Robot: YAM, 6 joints.
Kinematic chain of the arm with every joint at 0, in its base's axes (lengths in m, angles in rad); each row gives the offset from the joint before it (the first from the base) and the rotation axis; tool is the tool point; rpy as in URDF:
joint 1: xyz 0 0 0.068 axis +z
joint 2: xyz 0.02 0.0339 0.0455 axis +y
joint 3: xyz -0.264 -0.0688 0 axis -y
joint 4: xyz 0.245 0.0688 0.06 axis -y
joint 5: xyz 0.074 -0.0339 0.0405 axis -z
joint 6: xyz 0.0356 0 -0.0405 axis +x
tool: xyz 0 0 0 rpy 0 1.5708 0
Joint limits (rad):
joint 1: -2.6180..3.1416
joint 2: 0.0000..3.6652
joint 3: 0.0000..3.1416
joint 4: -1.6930..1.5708
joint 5: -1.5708..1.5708
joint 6: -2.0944..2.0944
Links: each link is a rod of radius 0.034 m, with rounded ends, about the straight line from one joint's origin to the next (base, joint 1, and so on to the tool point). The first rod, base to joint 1, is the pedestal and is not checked.
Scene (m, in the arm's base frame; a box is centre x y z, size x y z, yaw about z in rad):
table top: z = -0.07
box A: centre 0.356 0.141 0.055 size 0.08 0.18 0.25 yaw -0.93
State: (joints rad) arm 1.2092 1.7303 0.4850 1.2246 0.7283 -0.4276
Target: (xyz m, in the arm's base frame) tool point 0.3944 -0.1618 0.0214
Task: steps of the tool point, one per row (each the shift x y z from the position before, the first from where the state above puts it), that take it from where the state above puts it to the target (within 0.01 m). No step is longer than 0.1 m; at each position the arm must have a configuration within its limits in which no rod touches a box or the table.
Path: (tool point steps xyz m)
1: 0.0050 -0.0554 -0.0303
2: -0.0106 -0.0564 -0.0237
3: 0.0420 -0.0320 -0.0156
4: 0.0319 -0.0441 -0.0166
5: 0.0182 -0.0525 -0.0173
6: 0.0611 -0.0307 -0.0067
7: 0.0522 -0.0439 -0.0079
8: 0.0405 -0.0546 -0.0093
9: 0.0266 -0.0622 -0.0103

